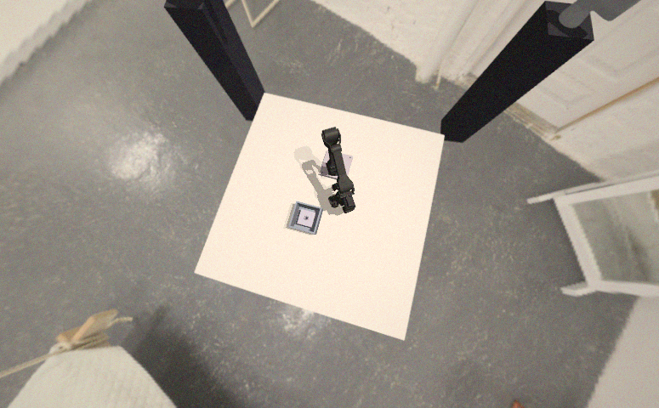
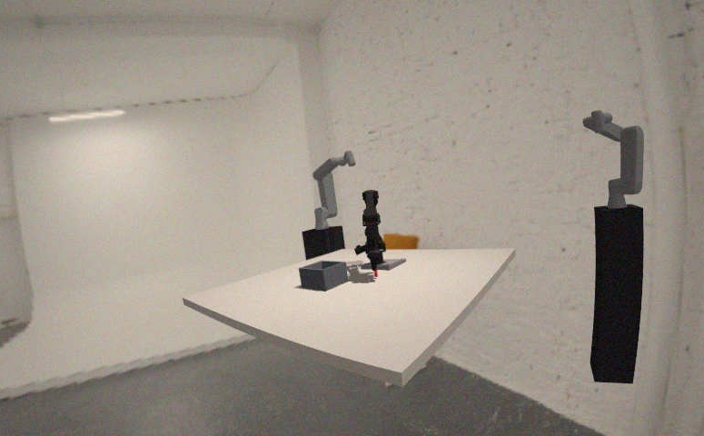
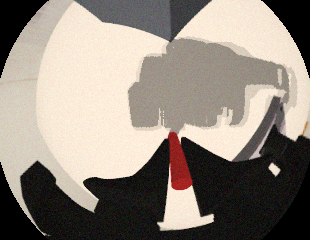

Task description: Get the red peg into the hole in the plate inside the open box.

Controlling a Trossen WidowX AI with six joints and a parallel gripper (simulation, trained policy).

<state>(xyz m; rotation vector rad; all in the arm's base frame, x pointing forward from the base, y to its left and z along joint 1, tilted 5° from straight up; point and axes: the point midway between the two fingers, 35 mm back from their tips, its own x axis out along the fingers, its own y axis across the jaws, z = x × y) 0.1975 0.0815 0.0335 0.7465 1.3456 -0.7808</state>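
The plate is 200 mm to the right of my gripper tip, 130 mm ahead of it and 10 mm above it. From my gripper tip the other things lie so: red peg: 10 mm to the left, 10 mm behind, 10 mm above; grey box: 200 mm to the right, 130 mm ahead, 10 mm below.
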